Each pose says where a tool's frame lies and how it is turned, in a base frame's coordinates. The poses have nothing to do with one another.
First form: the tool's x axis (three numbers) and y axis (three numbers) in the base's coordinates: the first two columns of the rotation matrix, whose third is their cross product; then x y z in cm.
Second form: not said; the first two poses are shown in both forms.
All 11 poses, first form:
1: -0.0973 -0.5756 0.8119 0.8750 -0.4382 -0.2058 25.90 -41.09 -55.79
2: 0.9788 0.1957 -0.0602 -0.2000 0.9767 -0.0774 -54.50 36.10 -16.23
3: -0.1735 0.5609 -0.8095 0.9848 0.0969 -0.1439 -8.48 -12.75 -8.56
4: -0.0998 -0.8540 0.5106 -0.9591 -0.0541 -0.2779 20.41 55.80 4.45
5: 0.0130 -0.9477 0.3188 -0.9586 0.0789 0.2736 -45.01 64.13 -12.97
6: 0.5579 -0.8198 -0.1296 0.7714 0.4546 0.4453 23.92 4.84 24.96
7: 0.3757 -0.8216 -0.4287 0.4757 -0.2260 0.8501 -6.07 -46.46 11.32
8: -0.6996 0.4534 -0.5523 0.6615 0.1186 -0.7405 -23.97 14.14 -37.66
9: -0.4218 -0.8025 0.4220 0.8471 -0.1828 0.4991 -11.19 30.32 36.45
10: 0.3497 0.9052 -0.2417 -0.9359 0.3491 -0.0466 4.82 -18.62 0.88
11: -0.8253 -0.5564 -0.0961 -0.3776 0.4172 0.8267 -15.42 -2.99 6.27
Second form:
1: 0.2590 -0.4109 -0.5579 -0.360 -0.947 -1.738
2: -0.5450 0.3610 -0.1623 -0.078 0.060 0.197
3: -0.0848 -0.1275 -0.0856 -2.894 0.943 1.871
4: 0.2041 0.5580 0.0445 -2.812 -0.536 -1.687
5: -0.4501 0.6413 -0.1297 2.849 -0.324 -1.557
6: 0.2392 0.0484 0.2496 0.466 0.130 -0.973
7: -0.0607 -0.4646 0.1132 1.225 0.443 -1.142
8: -0.2397 0.1414 -0.3766 -2.048 0.585 2.567
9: -0.1119 0.3032 0.3645 0.583 -0.436 -2.055
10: 0.0482 -0.1862 0.0088 -0.048 0.244 1.202
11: -0.1542 -0.0299 0.0627 2.162 0.096 -2.548
